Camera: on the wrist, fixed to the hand. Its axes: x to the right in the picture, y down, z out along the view.
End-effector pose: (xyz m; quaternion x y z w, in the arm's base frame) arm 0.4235 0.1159 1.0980 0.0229 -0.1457 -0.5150 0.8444
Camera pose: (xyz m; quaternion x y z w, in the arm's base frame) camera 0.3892 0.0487 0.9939 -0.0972 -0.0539 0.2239 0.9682
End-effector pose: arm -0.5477 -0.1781 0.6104 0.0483 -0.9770 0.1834 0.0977
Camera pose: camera -0.5409 -0.2183 0.7323 0.6663 0.7287 -0.1581 0.0082
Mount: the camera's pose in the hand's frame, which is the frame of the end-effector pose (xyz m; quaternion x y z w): 0.0211 -0.0807 -0.0978 -0.0439 0.0506 0.7031 0.7079
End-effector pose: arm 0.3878 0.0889 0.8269 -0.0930 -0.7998 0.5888 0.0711
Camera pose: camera 0.3839 0.1613 0.9331 0.6611 0.5230 -0.4270 0.3273
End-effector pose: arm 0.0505 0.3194 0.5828 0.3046 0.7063 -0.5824 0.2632
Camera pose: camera -0.0249 0.4072 0.6388 0.7301 0.3247 -0.1808 0.5734
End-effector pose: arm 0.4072 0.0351 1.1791 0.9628 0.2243 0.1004 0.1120
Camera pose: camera 0.3689 0.1319 1.2545 0.8293 -0.5169 0.2084 0.0396
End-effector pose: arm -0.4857 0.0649 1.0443 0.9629 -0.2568 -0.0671 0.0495
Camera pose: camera -0.4131 0.1299 1.1281 0.5023 -0.8533 0.0248 0.1375
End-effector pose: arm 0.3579 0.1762 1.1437 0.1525 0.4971 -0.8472 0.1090
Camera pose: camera 0.3258 0.3000 1.1563 0.4956 0.2874 -0.4936 0.6544
